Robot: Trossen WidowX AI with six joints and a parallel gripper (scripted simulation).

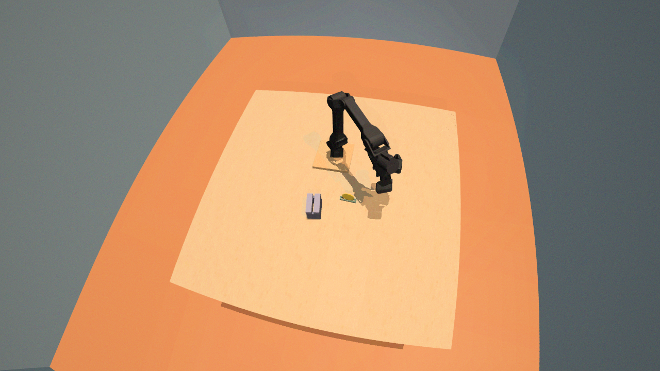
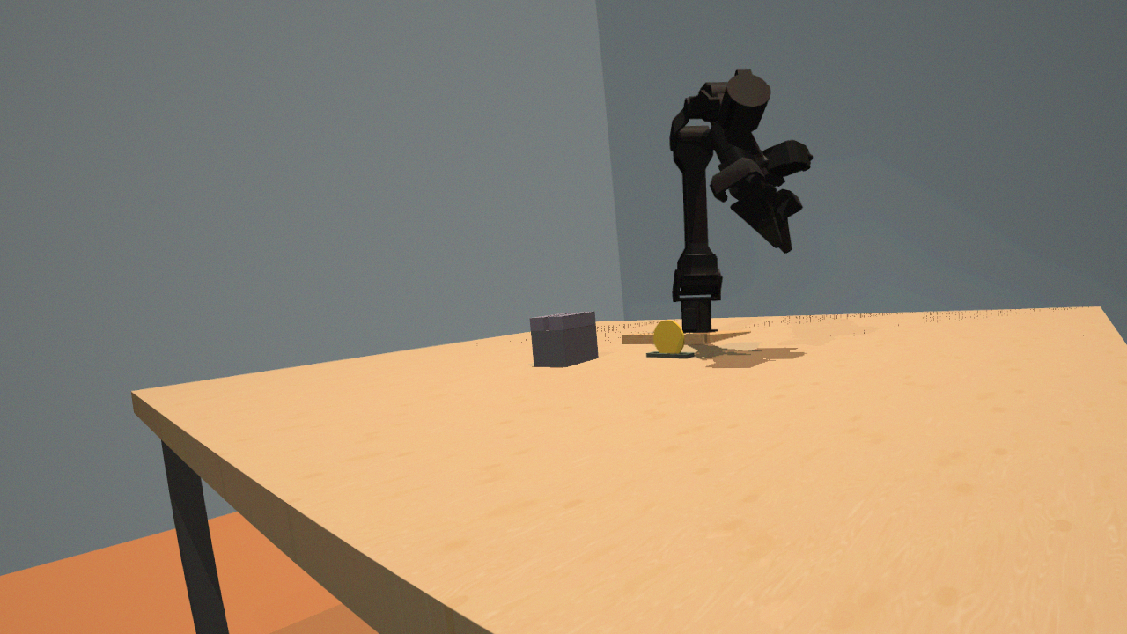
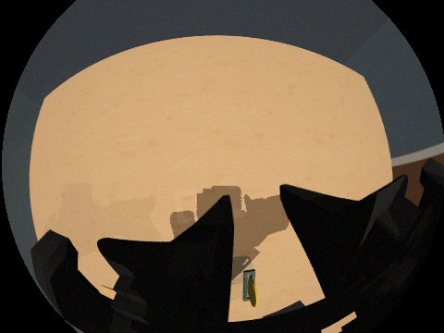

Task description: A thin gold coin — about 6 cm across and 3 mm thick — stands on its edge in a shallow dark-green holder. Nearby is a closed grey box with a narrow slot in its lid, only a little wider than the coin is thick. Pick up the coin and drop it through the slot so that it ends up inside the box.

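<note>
My gripper tip is now 180 mm to the left of the gold coin, 120 mm above it and 10 mm past it.
</note>
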